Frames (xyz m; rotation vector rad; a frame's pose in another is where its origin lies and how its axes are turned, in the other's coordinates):
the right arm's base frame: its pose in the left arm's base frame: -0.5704 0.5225 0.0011 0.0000 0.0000 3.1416
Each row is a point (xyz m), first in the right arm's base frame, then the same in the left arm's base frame.
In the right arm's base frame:
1: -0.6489 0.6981 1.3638
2: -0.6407 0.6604 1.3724
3: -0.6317 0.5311 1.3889
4: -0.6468 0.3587 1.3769
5: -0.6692 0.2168 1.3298
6: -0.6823 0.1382 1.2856
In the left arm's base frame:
1: 0.0785 -0.1756 1.3649
2: 0.0703 -0.1379 1.3735
3: 0.0613 -0.0086 1.3900
4: 0.0764 0.1638 1.3780
5: 0.0988 0.3057 1.3309
6: 0.1119 0.3843 1.2867

